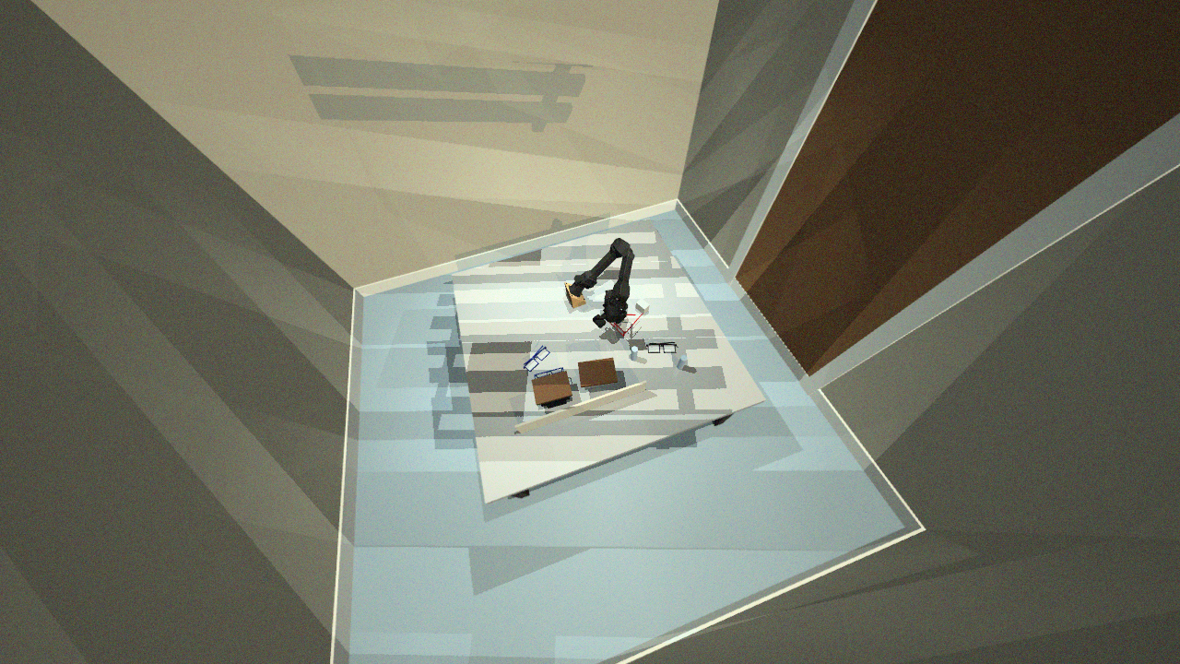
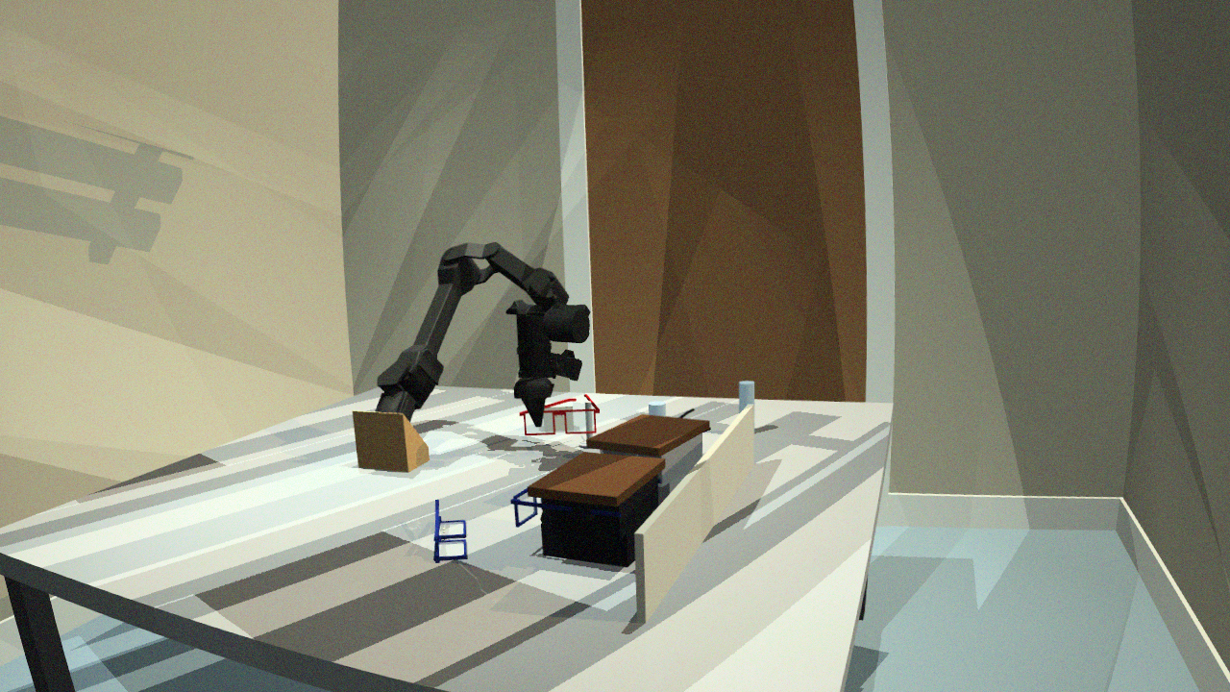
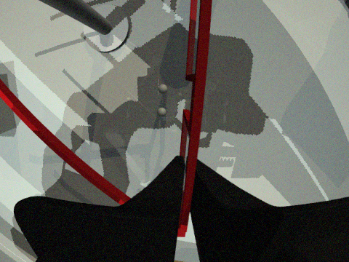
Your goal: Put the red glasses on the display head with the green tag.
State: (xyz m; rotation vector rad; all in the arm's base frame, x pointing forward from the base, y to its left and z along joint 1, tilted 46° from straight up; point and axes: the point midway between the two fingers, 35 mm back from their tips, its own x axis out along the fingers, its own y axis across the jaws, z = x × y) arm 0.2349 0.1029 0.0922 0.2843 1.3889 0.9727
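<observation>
The thin post is 10 cm to the left of my gripper tip, 5 cm ahead of it and 3 cm below it. From my gripper tip the other things lie so: display head (24 cm ahead, 14 cm to the right); then beige board (39 cm ahead, 25 cm to the right).
</observation>
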